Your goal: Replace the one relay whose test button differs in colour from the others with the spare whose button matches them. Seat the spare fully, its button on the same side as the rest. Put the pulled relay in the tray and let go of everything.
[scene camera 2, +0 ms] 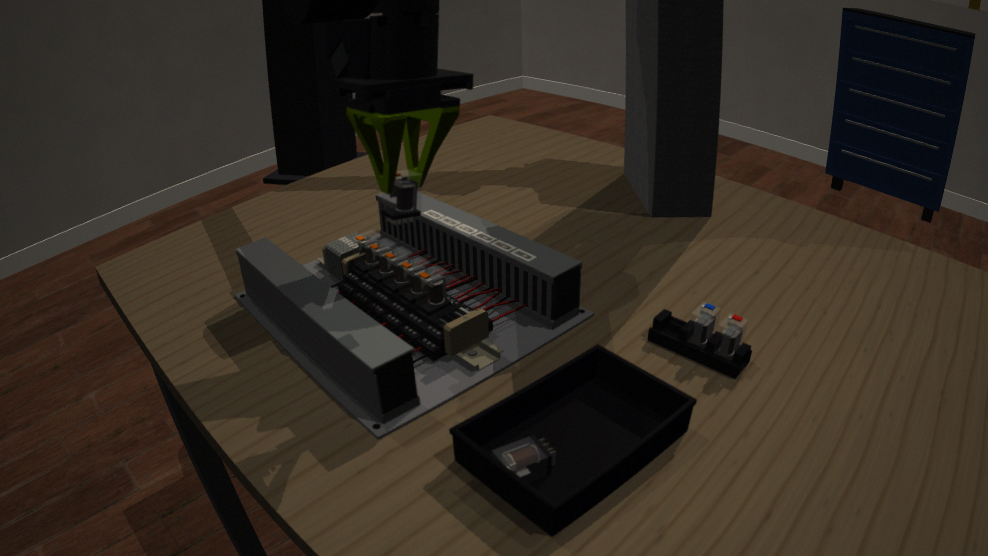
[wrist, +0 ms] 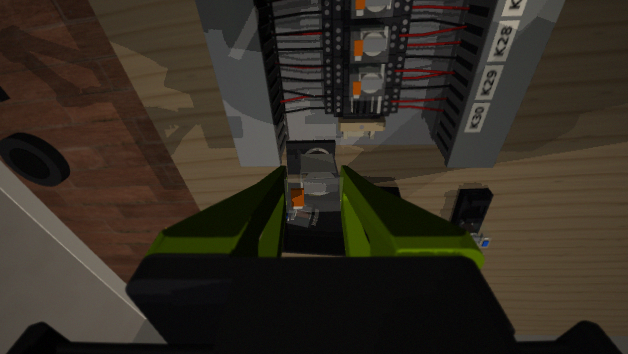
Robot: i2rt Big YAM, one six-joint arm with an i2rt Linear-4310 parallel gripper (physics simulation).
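My gripper is shut on a clear relay with an orange button. It holds it upright, above the board's far end in the scene view. In the wrist view its button is on the left, as on the seated relays. The seated relays show orange buttons. An empty socket is at the row's end by the beige end stop, level with label K30. The pulled relay lies on its side in the black tray; its button's colour is unclear.
Grey wire ducts flank the row; the labelled duct is on the other side. A black holder carries spares with blue and red buttons. A grey column stands behind.
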